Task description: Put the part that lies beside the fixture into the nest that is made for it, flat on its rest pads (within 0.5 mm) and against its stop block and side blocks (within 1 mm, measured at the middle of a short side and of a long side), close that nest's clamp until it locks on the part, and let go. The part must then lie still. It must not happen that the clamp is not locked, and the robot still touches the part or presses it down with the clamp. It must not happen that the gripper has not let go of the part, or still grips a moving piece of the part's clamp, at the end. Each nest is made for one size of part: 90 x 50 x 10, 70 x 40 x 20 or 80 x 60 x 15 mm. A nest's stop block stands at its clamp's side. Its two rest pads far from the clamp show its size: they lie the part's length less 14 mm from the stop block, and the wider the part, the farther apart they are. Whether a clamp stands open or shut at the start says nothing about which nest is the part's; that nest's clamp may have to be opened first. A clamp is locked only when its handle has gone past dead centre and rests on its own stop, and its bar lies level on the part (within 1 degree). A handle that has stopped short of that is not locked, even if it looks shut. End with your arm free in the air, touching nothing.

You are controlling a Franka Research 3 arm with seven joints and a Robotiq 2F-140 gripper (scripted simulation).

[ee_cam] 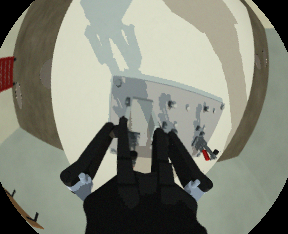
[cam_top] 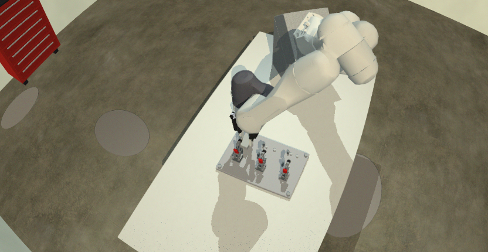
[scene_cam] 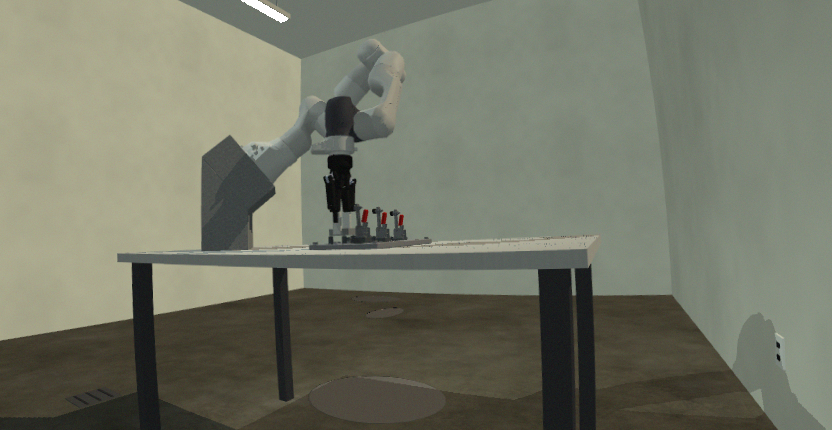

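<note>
The plate is 110 mm to the left of my hand, 70 mm below it and 40 mm ahead of it. Also, from my hand: pale grey part: 30 mm below.
</note>
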